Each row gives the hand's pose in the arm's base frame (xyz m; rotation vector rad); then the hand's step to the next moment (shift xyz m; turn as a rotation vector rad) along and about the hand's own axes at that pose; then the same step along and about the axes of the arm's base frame.
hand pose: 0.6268 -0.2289 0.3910 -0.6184 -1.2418 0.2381
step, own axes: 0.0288 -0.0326 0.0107 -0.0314 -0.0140 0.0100
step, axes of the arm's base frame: -0.0058 -0.0091 0.0435 -0.0217 -0.0238 -0.0157
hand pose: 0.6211 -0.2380 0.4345 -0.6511 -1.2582 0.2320
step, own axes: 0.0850 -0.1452 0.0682 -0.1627 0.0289 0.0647
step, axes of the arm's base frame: -0.0637 -0.0509 0.1622 -0.1059 -0.0378 -0.1373
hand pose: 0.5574 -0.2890 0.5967 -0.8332 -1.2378 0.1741
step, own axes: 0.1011 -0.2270 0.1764 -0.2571 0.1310 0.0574
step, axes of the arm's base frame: -0.1901 -0.0225 0.2371 -0.1013 -0.0207 -0.2754
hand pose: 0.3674 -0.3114 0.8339 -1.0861 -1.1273 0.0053
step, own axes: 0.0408 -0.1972 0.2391 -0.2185 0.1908 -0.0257
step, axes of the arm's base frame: -0.2503 0.0829 0.1679 0.0069 -0.0276 -0.2898
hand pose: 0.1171 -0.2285 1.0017 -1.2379 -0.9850 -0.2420
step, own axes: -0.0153 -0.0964 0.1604 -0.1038 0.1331 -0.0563
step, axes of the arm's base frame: -0.1502 0.0995 0.0531 0.0523 -0.0361 -0.1662
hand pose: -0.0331 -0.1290 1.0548 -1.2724 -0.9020 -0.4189
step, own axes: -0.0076 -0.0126 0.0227 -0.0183 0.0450 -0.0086
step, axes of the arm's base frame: -0.0215 0.0162 0.0027 0.0242 0.0009 -0.0430
